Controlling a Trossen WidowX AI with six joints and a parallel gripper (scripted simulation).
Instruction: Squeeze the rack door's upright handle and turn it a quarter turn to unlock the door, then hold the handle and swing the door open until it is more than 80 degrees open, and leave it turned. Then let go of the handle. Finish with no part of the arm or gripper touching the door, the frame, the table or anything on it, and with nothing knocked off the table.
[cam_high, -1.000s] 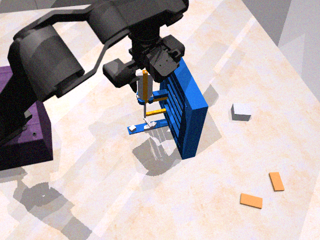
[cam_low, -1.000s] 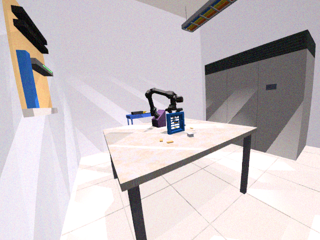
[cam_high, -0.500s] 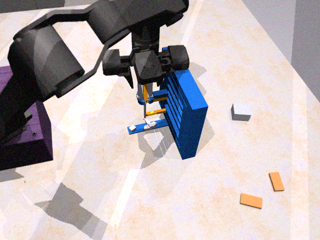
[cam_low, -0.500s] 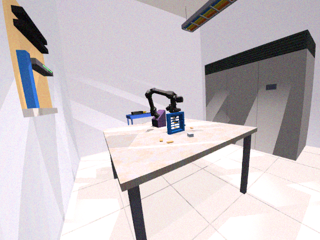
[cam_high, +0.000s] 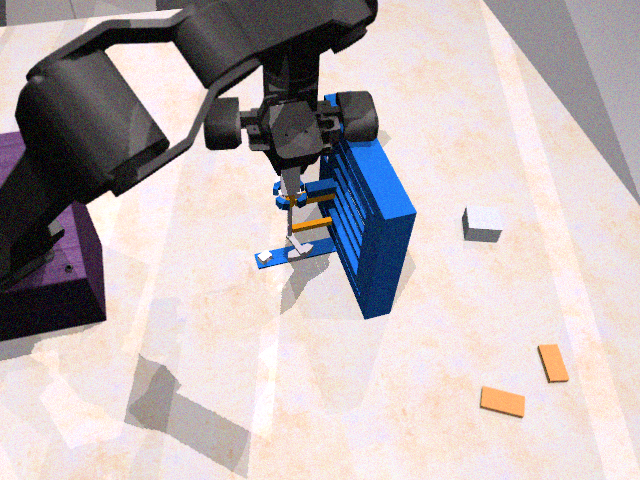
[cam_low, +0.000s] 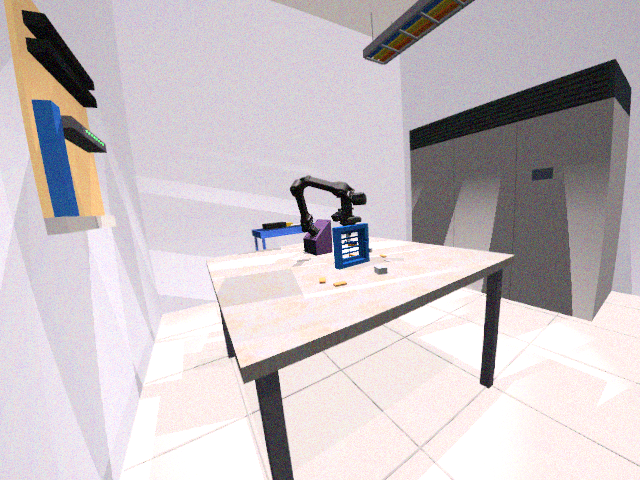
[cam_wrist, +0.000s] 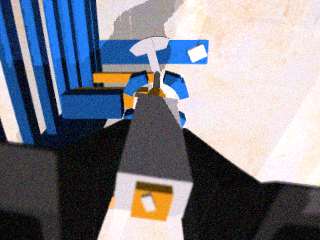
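Right now my gripper tip is 30 mm above the upright handle and 10 mm to the left of it. Round my gripper tip: small grey cube: 220 mm to the left, 130 mm below, 30 mm behind.
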